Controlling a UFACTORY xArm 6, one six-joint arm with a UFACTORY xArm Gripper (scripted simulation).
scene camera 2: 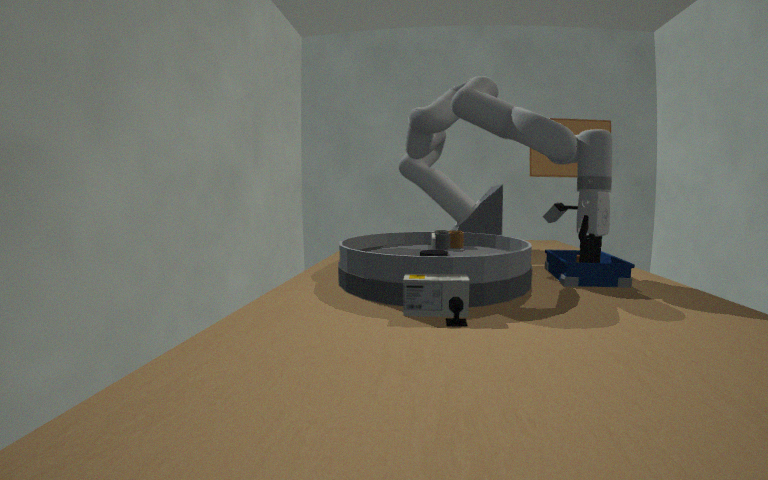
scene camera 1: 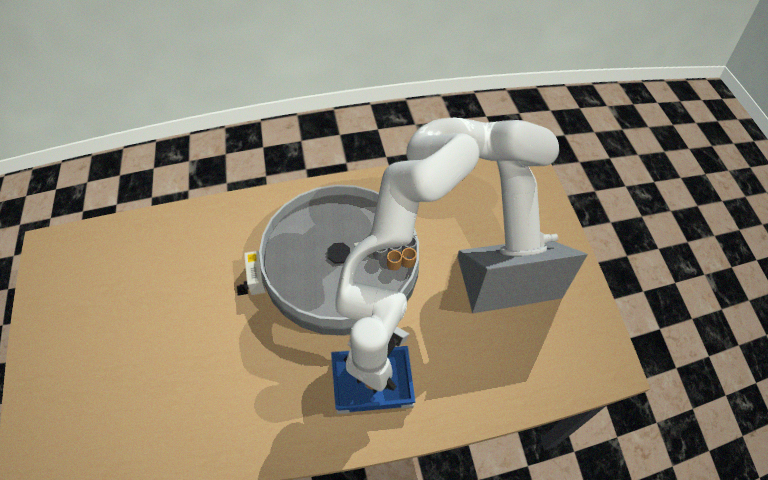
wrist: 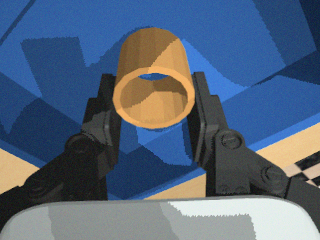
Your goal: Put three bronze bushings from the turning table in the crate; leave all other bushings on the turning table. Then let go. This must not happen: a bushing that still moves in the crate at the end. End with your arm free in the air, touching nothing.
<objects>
my gripper: scene camera 2; scene camera 1; wrist 153, 92
same spot on my gripper: (scene camera 1: 378, 380) = (scene camera 2: 609, 203)
same spot on blue crate: (wrist: 255, 63) = (scene camera 1: 393, 399)
</objects>
